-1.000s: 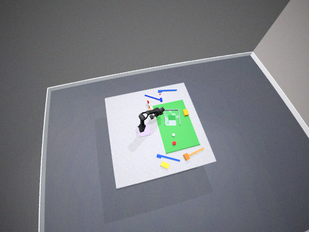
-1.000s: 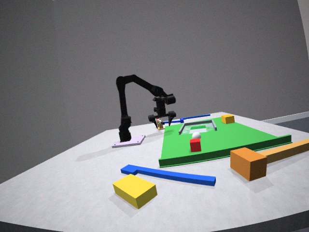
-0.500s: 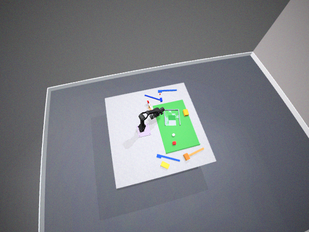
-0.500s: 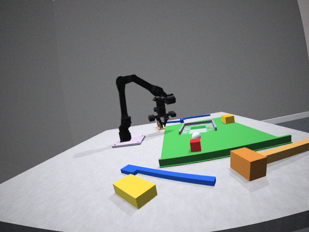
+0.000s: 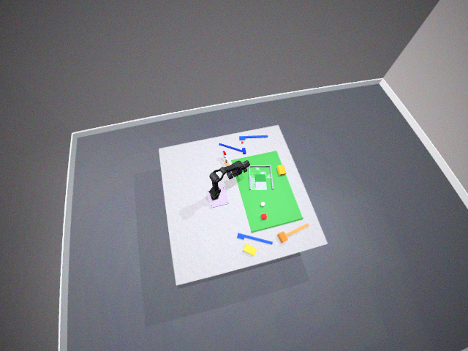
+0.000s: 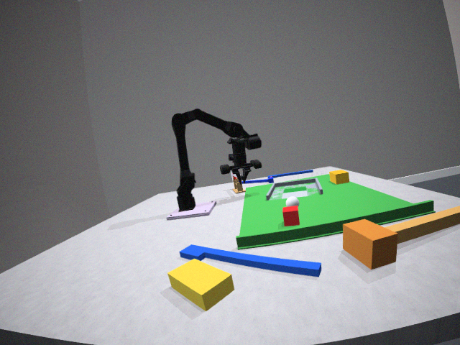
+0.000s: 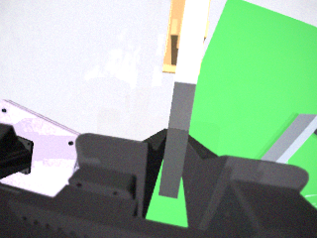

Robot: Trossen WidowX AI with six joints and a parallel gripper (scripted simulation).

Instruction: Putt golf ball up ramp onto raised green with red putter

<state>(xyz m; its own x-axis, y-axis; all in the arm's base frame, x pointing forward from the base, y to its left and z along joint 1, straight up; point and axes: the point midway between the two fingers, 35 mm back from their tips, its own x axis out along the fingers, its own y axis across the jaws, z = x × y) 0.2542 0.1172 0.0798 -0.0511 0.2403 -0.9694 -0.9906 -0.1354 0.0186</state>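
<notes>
Now: the red putter 20 mm behind my gripper tip, 110 mm to the left of it and 20 mm above it. From my gripper tip the other things lie so: white golf ball: 130 mm ahead, 350 mm to the right, 30 mm below; green mat: 220 mm ahead, 210 mm to the right, 60 mm below; tan stand: 20 mm behind, 130 mm to the left, 20 mm below.
</notes>
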